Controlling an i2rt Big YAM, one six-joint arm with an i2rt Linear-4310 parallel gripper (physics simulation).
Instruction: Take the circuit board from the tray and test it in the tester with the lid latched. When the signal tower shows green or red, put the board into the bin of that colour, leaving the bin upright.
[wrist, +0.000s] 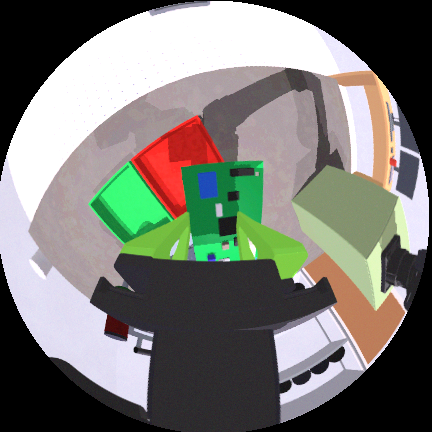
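Where they show: gripper, fingertip midpoint: (213, 216); arm's base, origin of the base link: (389, 263).
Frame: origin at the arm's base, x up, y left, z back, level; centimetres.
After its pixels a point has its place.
My gripper (213, 216) @(x -15.1, y -27.1, z -29.2 cm) is shut on the circuit board (204, 214) @(x -14.9, y -27.9, z -29.7 cm), a green board with blue, black and white parts, held between the lime green fingers. The red bin (150, 162) @(x -33.9, y -35.4, z -35.5 cm) stands upright beyond the board, partly covered by it. The green bin (132, 200) @(x -33.9, y -31.4, z -44.5 cm) stands upright beside the red bin, to the left of the board. Part of the signal tower (116, 326) @(x -10.5, y -21.8, z -52.4 cm) shows at the lower left with a dark red segment; most of it is hidden behind the gripper body. The tester and its lid are mostly hidden. The tray cannot be made out.
A pale green box (345, 197) @(x -20.2, y -7.9, z 1.6 cm) with a black fitting (395, 262) @(x 0.7, y -4.9, z -2.6 cm) stands at the right. A brown panel (360, 310) lies below it. A grey rack (320, 352) with black round parts is at the lower right. An orange frame (379, 125) stands at the far right.
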